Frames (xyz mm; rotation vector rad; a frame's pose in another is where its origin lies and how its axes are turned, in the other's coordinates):
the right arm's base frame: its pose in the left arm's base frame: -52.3 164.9 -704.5 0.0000 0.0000 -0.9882
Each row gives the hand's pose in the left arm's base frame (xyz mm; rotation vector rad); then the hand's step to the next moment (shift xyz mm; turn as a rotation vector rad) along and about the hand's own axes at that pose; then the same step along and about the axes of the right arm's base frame.
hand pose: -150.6 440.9 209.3 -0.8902 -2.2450 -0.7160
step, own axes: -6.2 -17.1 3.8 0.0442 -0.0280 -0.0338
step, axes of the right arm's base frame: 3.3 -14.4 -11.2 -0.0008 -0.0415 0.0464
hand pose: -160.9 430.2 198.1 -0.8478 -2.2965 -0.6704
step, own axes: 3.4 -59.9 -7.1 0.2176 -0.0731 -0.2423
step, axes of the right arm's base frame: 13.2 -58.5 -7.5 0.0391 -0.1463 0.2974
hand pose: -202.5 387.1 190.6 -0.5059 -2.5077 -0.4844
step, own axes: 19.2 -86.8 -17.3 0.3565 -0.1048 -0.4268
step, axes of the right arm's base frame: 39.5 -81.4 4.2 0.0746 -0.2236 0.5145
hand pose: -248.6 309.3 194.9 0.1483 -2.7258 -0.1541
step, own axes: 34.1 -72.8 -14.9 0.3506 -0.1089 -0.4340
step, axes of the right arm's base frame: 54.2 -58.7 17.4 0.0826 -0.2186 0.5182
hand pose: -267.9 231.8 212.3 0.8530 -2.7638 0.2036
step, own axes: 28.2 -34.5 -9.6 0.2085 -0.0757 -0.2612
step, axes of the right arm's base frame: 34.0 -23.7 18.9 0.0598 -0.1289 0.3118
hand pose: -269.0 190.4 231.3 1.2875 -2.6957 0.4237
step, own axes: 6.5 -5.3 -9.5 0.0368 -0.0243 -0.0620
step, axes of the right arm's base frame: 4.2 -2.9 11.6 0.0166 -0.0167 0.0723
